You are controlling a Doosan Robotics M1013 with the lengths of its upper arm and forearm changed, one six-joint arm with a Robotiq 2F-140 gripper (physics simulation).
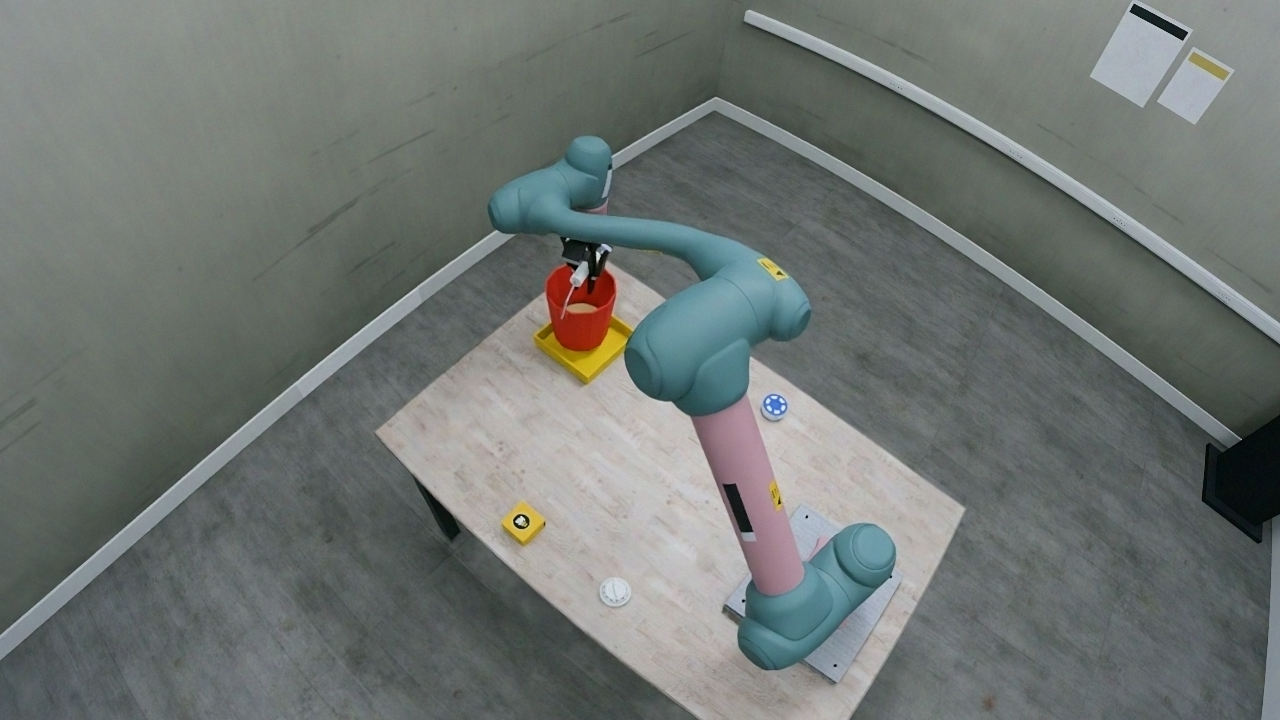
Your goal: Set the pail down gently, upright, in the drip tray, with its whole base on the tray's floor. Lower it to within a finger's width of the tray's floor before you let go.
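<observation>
A red pail [581,328] with something tan inside stands upright within the outline of the yellow drip tray [587,374]. Its base looks to be inside the tray's walls; whether it touches the tray's floor or hangs slightly above cannot be told. The pail hides the back of the tray. My gripper [581,272] is above the pail's opening, shut on the pail's handle, whose white grip shows between the dark fingers. The fingertips are small and partly hidden.
The arm reaches across the wooden table [537,429] from its metal base plate [850,640]. A blue and white round object [774,406] lies right of the arm. A yellow block [523,522] and a white dial [614,591] lie near the table's lower-left edge.
</observation>
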